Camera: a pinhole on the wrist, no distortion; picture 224 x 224 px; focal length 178.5 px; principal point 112.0 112.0 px. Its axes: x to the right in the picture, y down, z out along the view. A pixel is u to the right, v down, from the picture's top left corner.
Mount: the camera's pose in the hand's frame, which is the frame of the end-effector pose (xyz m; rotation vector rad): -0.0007 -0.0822 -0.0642 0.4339 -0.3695 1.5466
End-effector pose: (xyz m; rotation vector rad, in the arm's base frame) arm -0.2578 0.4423 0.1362 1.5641 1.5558 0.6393
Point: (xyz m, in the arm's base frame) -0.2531 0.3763 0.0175
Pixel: 184 174
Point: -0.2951 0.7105 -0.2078
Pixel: outside the picture
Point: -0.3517 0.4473 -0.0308
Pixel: 27 79
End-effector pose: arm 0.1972 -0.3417 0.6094 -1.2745 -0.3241 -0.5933
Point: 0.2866 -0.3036 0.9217
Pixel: outside the picture
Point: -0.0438 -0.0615 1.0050
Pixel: 85 136
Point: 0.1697 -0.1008 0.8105
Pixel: 179 103
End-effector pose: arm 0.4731 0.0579 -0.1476 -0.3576 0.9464 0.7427
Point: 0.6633 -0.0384 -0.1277
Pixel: 72 106
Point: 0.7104 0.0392 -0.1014
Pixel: 129 89
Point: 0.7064 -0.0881 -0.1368
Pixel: 23 105
